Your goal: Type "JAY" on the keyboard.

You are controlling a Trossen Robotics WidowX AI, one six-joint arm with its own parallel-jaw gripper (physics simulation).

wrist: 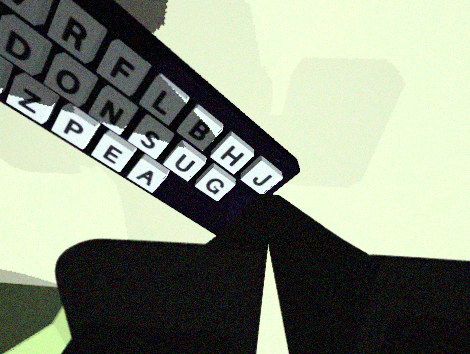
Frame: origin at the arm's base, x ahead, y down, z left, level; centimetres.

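Where they show: gripper, fingertip midpoint: [267, 204].
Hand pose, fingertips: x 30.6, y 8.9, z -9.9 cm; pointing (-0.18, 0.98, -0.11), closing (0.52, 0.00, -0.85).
Observation:
Each offset is from my fingertips to the centre of the thing. "spot": to the spot under its first point. Level surfaces: height alone.
A black keyboard @[spot: dx -4.9, dy +2.9, dz +1.6 cm] [192, 212] with light letter keys runs from the top left to the middle of the wrist view. The J key @[dx -0.4, dy +2.7, dz -0.1 cm] [262, 175] is at its right end, beside the H key @[dx -0.2, dy +2.7, dz +1.8 cm] [232, 152]. The A key @[dx -3.6, dy +2.7, dz +4.7 cm] [146, 175] is in the row nearest the gripper, next to the E key. The Y key does not show. My gripper [267, 204] is shut and empty. In the view its black tips lie just below the J key and cover part of the keyboard's end. How high the tips are above the keys, I cannot tell.
A pale table top @[dy +4.2 cm] [210, 25] with soft shadows surrounds the keyboard. A dark shadow lies across the upper left keys. A green object [45, 335] shows partly at the bottom left edge, beside the gripper.

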